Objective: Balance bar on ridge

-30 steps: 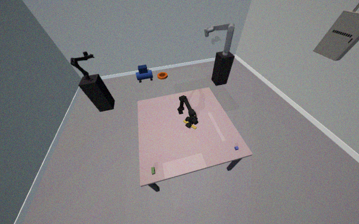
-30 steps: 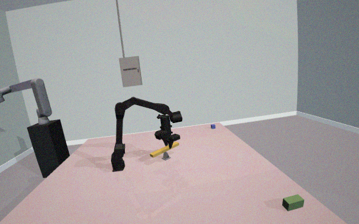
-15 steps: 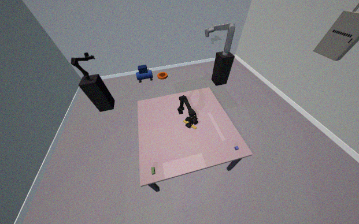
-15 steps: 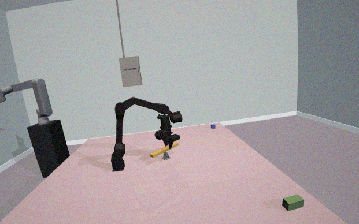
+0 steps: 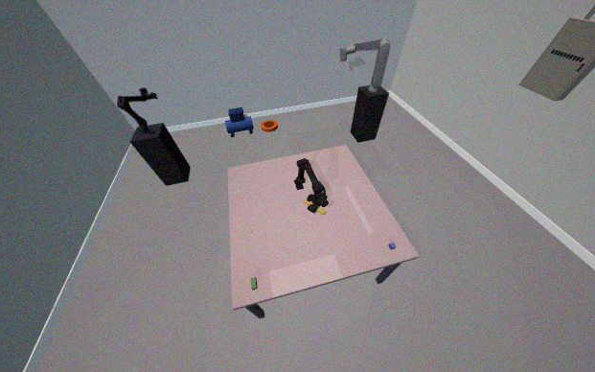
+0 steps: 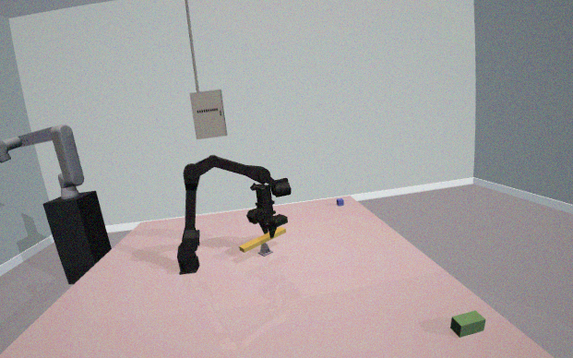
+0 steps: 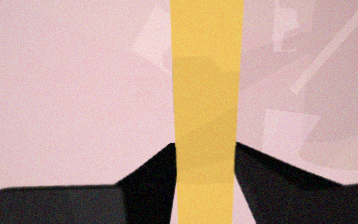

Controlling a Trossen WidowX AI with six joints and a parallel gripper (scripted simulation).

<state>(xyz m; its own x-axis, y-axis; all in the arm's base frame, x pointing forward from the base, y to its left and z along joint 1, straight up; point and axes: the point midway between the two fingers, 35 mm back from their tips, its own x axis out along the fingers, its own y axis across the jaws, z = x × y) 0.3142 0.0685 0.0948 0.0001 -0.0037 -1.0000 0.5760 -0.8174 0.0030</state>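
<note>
Now: the yellow bar 2 cm behind my gripper tip and 2 cm to the right of it. From my gripper tip the other things lie so: small blue cube: 43 cm ahead, 43 cm to the left, 4 cm below; then green block: 43 cm ahead, 57 cm to the right, 4 cm below.
</note>
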